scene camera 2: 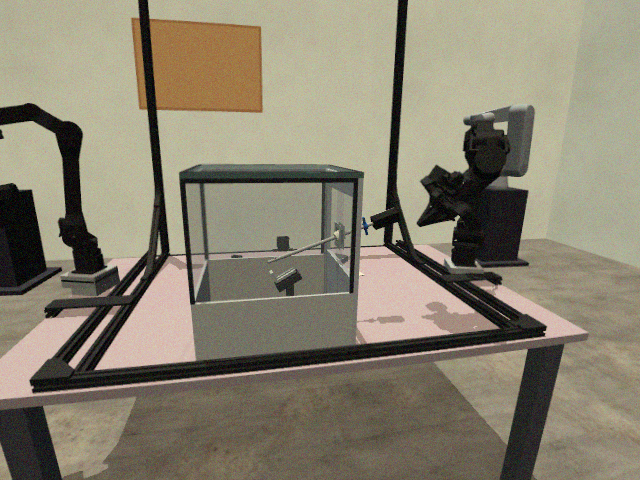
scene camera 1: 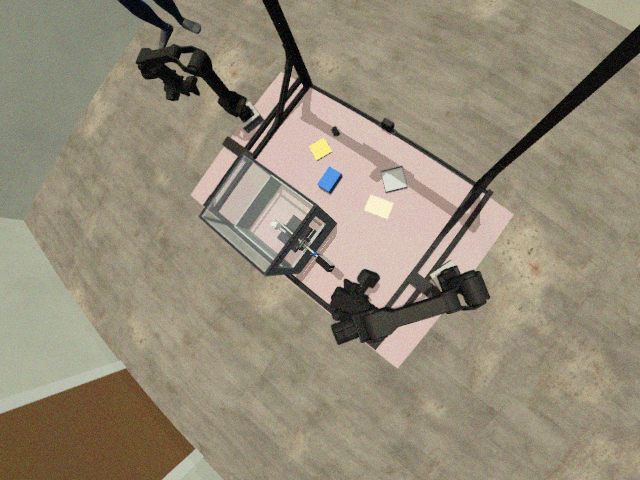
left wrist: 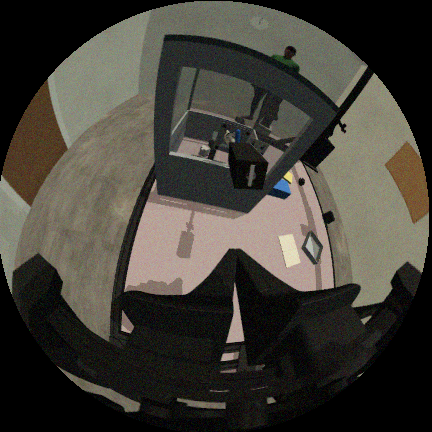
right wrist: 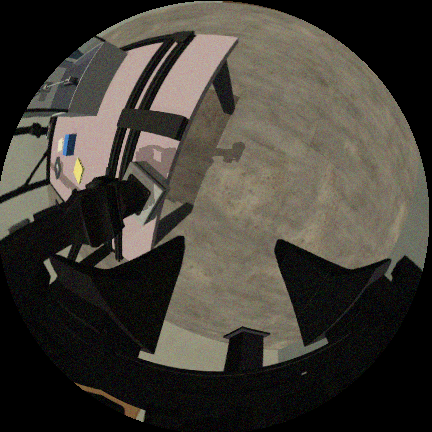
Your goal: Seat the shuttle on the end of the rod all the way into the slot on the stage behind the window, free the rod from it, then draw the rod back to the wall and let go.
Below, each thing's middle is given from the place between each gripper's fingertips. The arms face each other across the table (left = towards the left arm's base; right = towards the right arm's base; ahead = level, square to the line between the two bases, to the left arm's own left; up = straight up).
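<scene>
Rod [left wrist: 247, 166]: from my left hand, 1 cm ahead, 20 cm to the right, 2 cm below. Glass-walled box [scene camera 2: 273, 250]: 2 cm ahead of my left hand, 33 cm to the right, 5 cm below.
My right gripper: 17 cm short of the glass-walled box, 70 cm to the right of it, 1 cm above it. Rod: from my right hand, 16 cm ahead, 83 cm to the left, 2 cm above.
</scene>
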